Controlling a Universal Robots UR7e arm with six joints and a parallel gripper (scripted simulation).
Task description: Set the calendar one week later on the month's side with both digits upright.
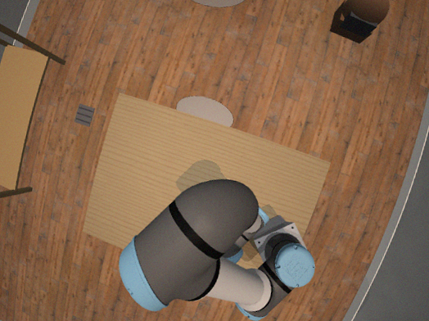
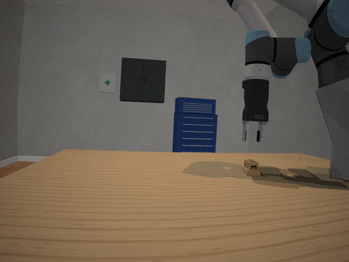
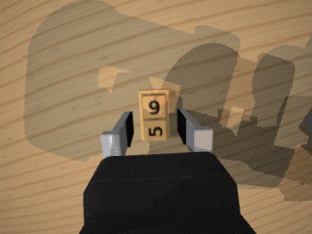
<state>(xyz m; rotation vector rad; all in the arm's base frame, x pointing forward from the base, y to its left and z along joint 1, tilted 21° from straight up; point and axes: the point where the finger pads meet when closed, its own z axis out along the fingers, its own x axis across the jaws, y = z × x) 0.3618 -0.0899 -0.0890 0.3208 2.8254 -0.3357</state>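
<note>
Now: hand 9 cm above the wooden date cube. Round my hand: wooden calendar tray (1 cm to the left, 11 cm below).
</note>
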